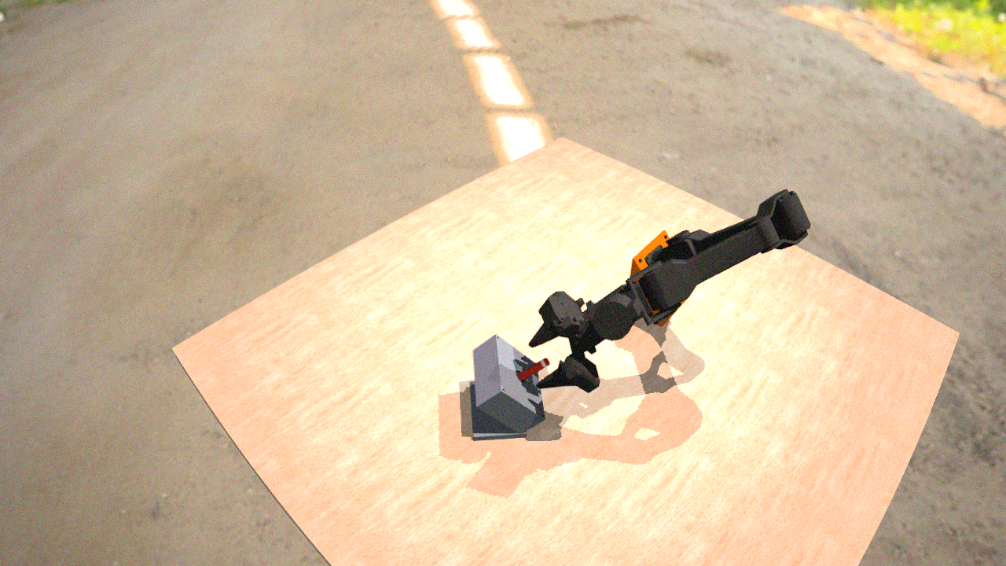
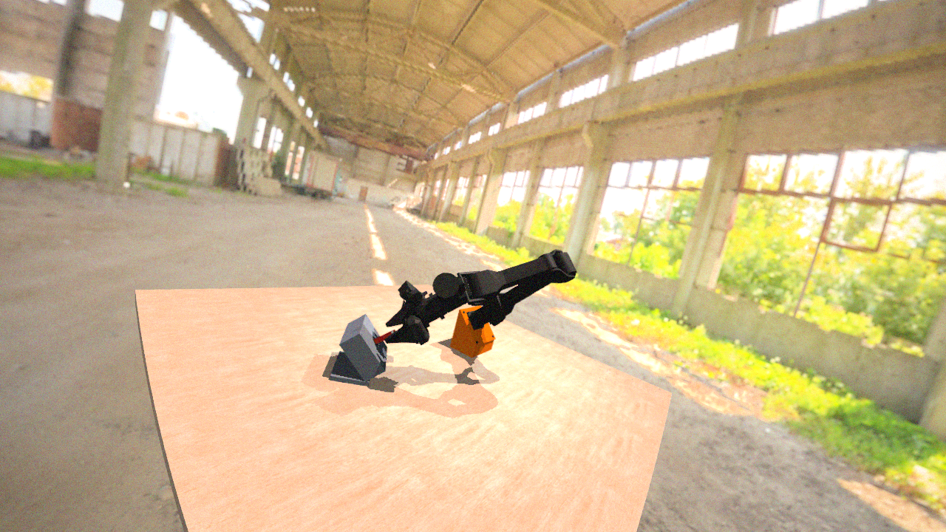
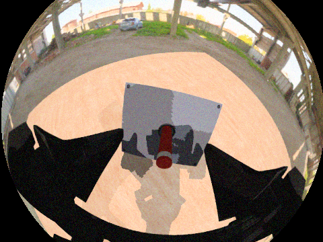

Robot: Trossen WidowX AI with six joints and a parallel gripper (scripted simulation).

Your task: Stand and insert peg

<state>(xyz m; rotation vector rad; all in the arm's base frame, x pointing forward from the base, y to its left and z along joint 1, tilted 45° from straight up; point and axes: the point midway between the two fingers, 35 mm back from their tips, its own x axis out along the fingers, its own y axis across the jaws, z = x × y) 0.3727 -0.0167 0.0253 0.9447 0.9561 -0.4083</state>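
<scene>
My gripper tip is 1 cm past the red peg and 1 cm above it. The rest, counted from my gripper tip: grey sloped panel: 3 cm ahead, 3 cm to the right, 4 cm below.
</scene>
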